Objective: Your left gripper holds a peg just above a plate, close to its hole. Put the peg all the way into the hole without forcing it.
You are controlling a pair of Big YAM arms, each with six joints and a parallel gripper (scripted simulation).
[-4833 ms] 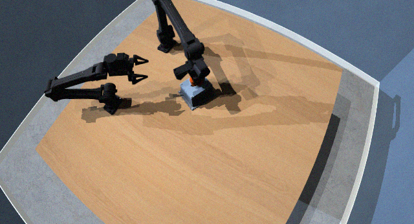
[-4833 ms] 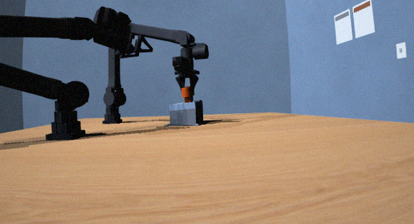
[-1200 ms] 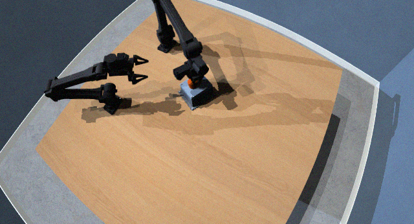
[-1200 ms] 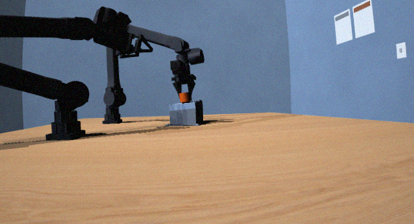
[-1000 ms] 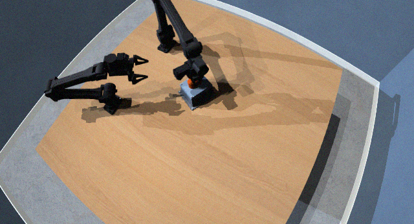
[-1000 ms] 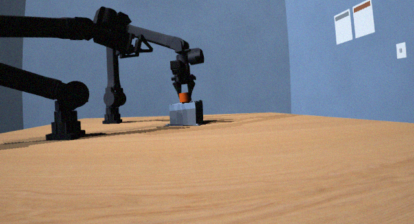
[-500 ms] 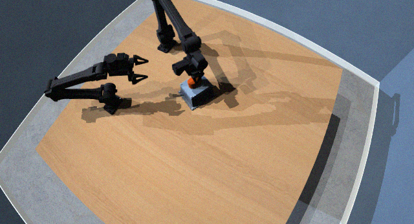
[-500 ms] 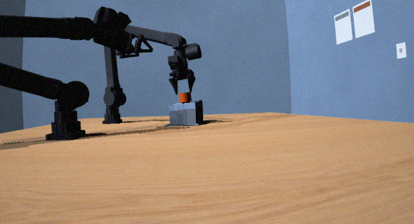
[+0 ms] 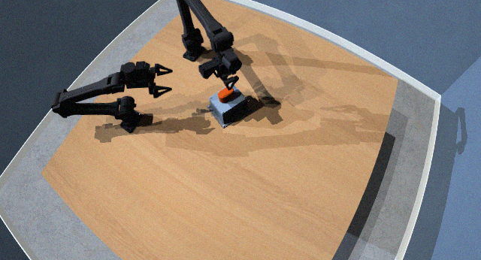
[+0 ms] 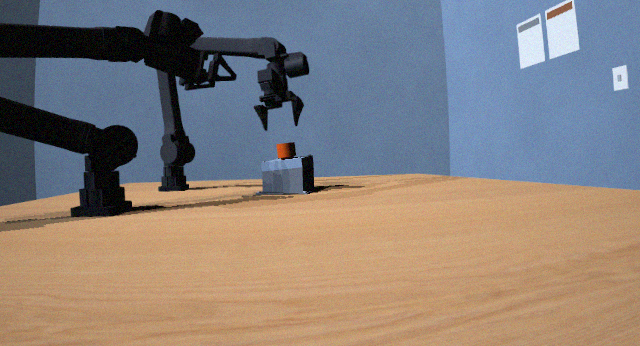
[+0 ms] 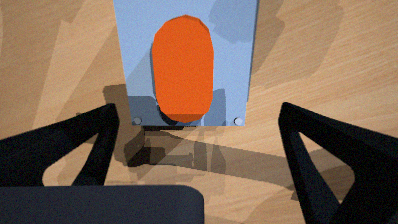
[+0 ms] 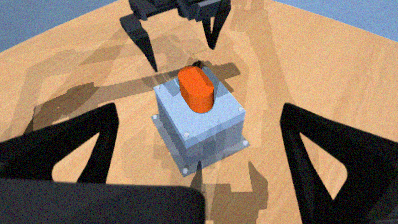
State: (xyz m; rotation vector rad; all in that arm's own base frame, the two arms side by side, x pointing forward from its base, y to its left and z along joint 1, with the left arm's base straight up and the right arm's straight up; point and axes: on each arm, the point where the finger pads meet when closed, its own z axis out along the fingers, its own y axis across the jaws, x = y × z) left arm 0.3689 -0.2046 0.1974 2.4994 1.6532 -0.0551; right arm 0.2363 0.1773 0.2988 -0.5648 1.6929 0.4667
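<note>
Right now my left hand is 9 cm above the orange peg, 2 cm short of it and 1 cm to the left of it. From my left hand the other things lie so: pale blue plate: 12 cm below, 2 cm ahead, 1 cm to the right.
</note>
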